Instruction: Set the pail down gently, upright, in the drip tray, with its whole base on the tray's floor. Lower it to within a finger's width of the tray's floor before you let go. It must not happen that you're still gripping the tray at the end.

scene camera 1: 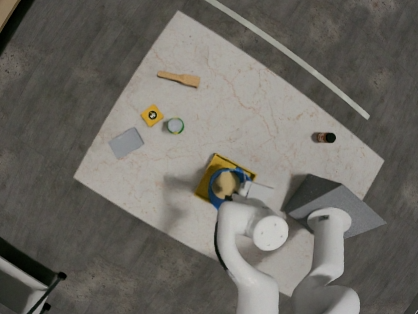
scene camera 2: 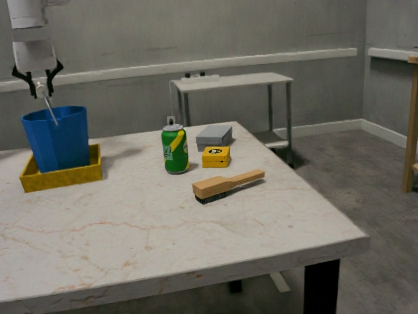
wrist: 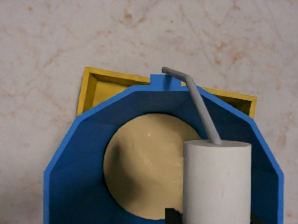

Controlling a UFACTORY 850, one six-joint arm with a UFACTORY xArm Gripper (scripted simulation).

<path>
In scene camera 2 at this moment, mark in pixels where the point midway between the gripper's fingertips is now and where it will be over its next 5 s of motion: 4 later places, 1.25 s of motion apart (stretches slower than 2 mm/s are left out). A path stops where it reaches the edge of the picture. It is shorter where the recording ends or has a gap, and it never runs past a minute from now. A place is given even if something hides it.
My gripper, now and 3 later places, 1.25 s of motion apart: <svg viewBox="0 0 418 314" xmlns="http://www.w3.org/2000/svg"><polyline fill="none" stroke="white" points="43,97 44,101 42,91 37,68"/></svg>
</path>
